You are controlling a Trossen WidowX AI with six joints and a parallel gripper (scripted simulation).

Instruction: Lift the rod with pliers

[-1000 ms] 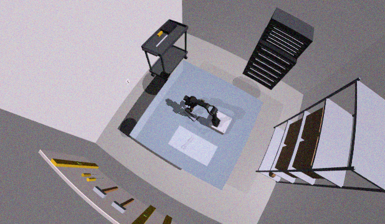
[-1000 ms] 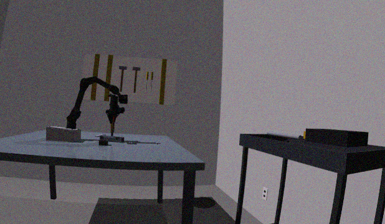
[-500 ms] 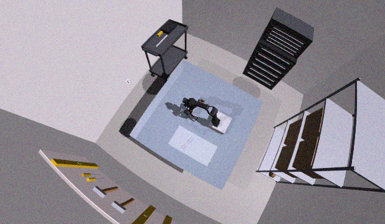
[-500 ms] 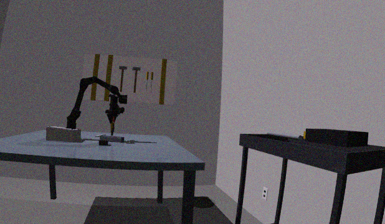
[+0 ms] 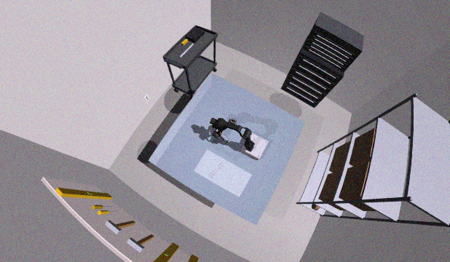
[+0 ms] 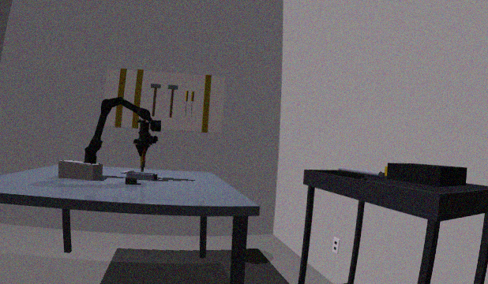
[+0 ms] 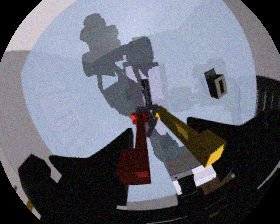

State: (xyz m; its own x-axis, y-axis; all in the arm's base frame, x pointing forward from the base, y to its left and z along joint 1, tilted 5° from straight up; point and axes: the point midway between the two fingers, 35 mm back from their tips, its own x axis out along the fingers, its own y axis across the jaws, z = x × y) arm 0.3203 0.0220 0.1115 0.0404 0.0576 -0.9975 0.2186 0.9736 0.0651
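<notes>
The grey channel block lies 120 mm below my gripper tip. Also, from my gripper tip: yellow handle 20 mm to the right; small dark holster 30 mm behind, 220 mm to the right, 130 mm below; grey strip 140 mm behind, 350 mm to the left, 130 mm below.
</notes>
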